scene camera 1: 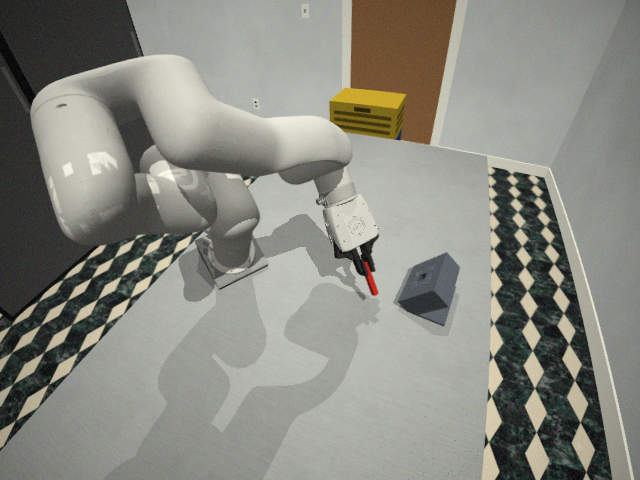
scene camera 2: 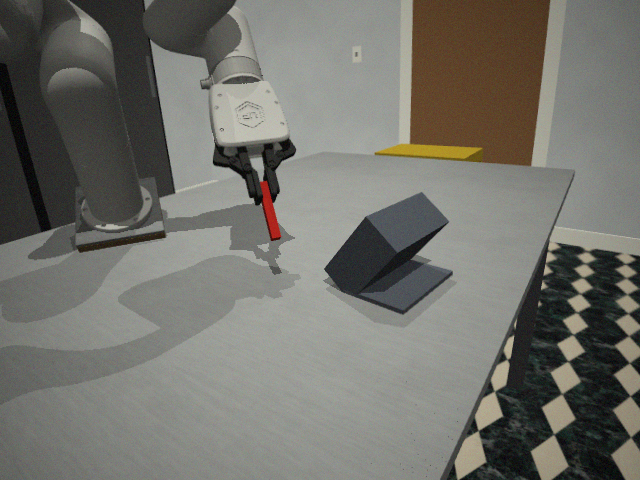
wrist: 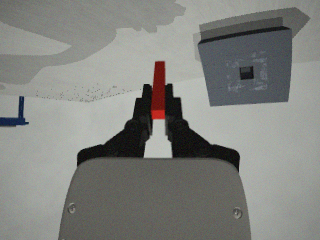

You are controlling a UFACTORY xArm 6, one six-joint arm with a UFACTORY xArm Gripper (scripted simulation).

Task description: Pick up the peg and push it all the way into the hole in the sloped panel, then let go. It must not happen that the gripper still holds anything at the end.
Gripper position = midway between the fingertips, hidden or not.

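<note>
My gripper (scene camera 2: 266,200) is also visible at (scene camera 1: 367,273) and (wrist: 158,95). A red peg (wrist: 158,92) is visible.
</note>
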